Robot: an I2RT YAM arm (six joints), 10 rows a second.
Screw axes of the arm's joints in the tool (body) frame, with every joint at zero. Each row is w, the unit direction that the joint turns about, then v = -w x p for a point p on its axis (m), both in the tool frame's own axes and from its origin. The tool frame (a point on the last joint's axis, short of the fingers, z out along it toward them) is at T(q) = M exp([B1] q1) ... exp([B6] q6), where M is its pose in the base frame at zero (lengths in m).
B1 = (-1, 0, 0, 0, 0.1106, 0)
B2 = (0, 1, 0, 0.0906, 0, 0.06)
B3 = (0, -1, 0, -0.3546, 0, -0.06)
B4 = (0, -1, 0, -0.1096, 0, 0)
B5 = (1, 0, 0, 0, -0.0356, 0)
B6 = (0, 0, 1, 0, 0, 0)
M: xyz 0.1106 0 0.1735 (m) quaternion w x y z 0.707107 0 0.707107 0
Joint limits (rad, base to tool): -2.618..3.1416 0..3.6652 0..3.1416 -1.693..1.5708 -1.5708..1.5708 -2.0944..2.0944
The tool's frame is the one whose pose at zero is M.
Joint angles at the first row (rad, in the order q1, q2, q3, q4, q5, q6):
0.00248 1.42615 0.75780 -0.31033 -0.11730 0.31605
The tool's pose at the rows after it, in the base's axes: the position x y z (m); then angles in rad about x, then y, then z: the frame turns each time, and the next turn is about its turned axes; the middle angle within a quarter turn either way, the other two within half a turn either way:
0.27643, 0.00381, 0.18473, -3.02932, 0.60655, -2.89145
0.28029, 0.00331, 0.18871, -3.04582, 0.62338, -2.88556
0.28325, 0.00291, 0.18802, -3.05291, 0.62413, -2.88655
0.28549, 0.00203, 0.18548, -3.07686, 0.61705, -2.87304
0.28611, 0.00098, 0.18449, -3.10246, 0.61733, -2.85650
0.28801, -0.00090, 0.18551, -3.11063, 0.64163, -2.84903
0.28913, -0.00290, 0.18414, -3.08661, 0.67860, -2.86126
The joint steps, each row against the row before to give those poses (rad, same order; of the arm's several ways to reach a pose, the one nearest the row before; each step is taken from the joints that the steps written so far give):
-0.00040 0.00151 0.02059 -0.00153 0.02631 -0.00001
0.00002 0.00458 0.01677 0.00383 0.01450 -0.00227
-0.00076 0.01300 0.00803 0.00536 0.00534 -0.00572
-0.00077 0.01522 0.00457 0.00264 0.01870 -0.00154
-0.00116 0.00420 -0.00039 0.00421 0.02020 0.00076
-0.00609 0.00002 -0.00228 0.02633 0.00344 -0.00153
-0.00990 -0.00112 -0.01791 0.05379 -0.02439 -0.00379

